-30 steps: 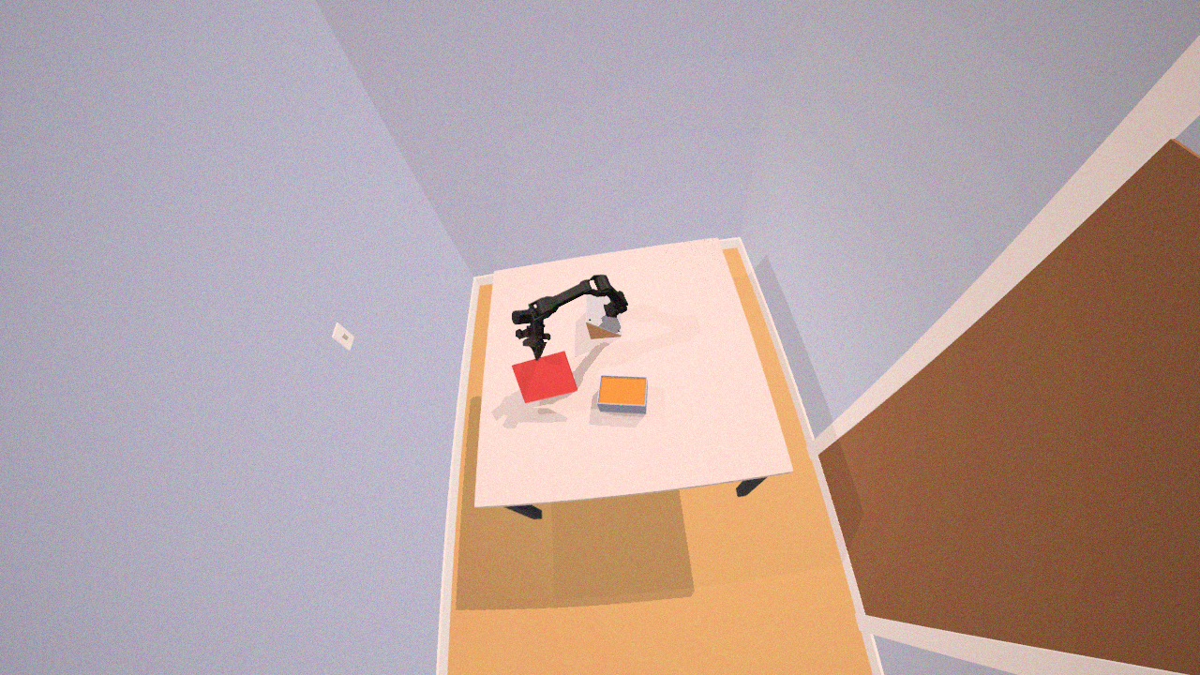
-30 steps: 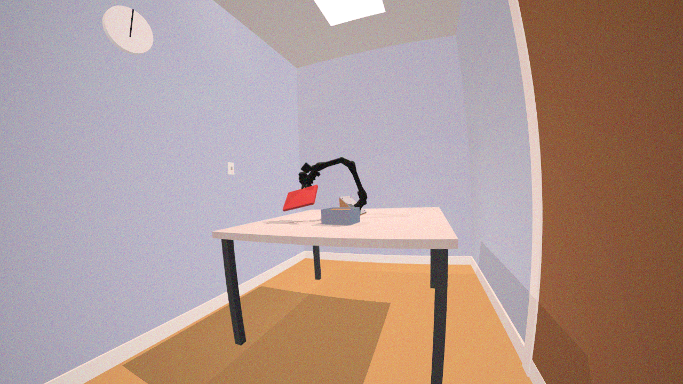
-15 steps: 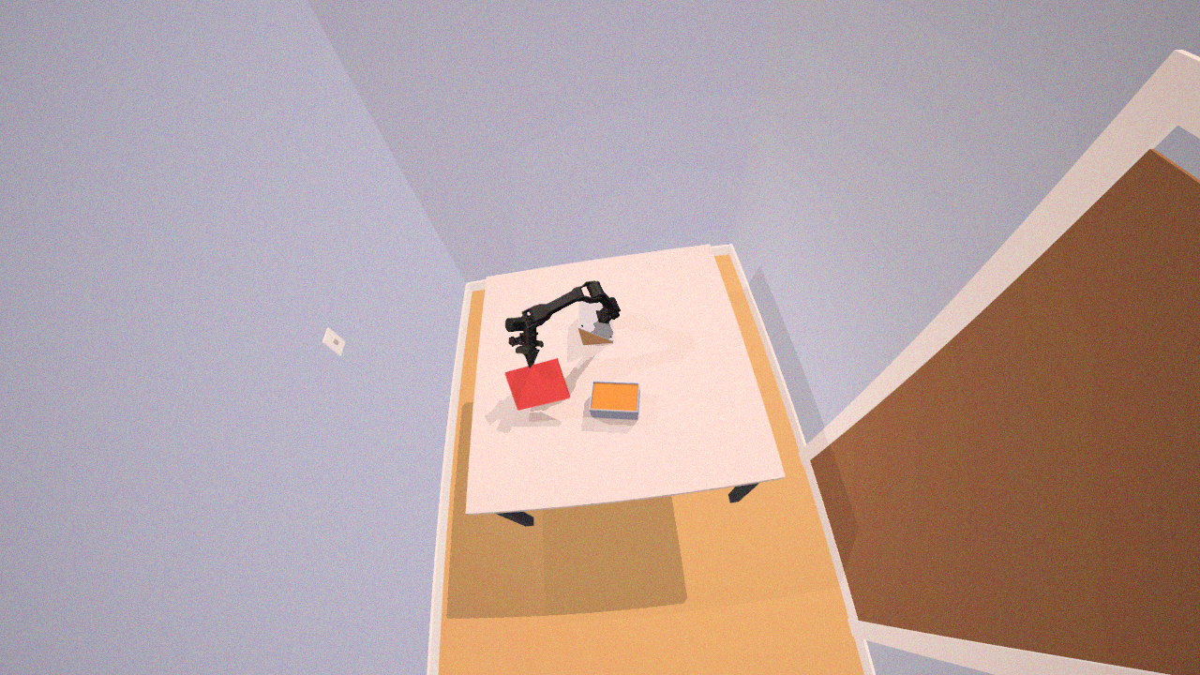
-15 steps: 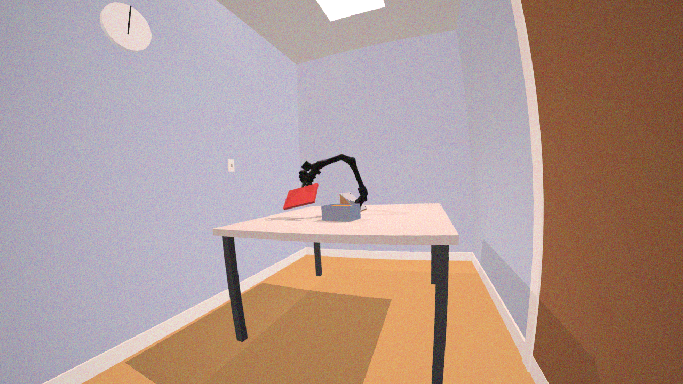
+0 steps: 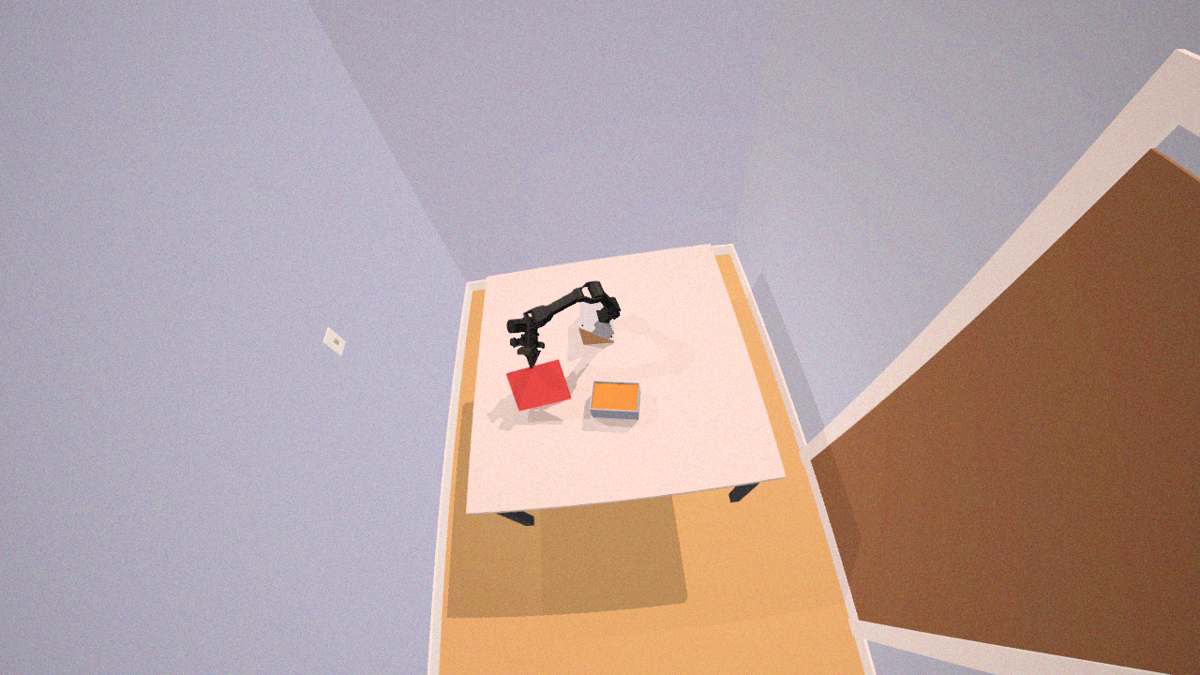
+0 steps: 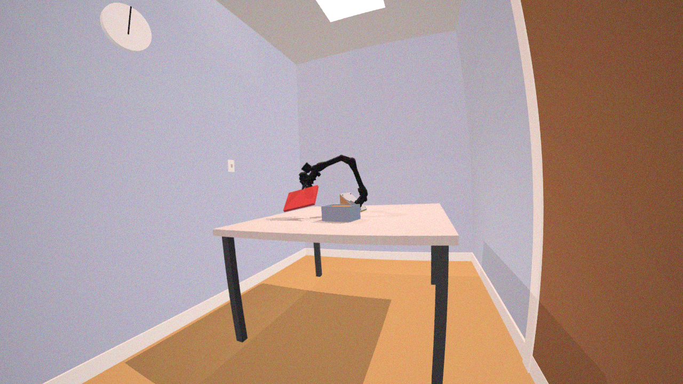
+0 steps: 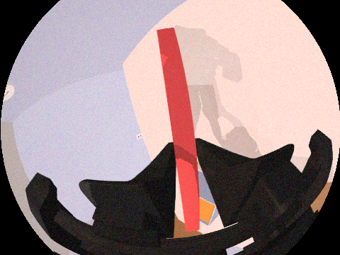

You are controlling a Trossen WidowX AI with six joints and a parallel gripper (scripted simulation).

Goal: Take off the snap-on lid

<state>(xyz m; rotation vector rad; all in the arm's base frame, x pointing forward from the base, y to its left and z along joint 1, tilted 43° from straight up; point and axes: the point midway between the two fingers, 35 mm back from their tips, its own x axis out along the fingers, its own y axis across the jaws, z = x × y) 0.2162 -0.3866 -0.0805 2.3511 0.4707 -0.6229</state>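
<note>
Now: the red lid 60 mm ahead of my gripper tip, 10 mm to the left of it and 50 mm below it. From my gripper tip the other things lie so: storage box: 170 mm ahead, 310 mm to the left, 150 mm below.
</note>
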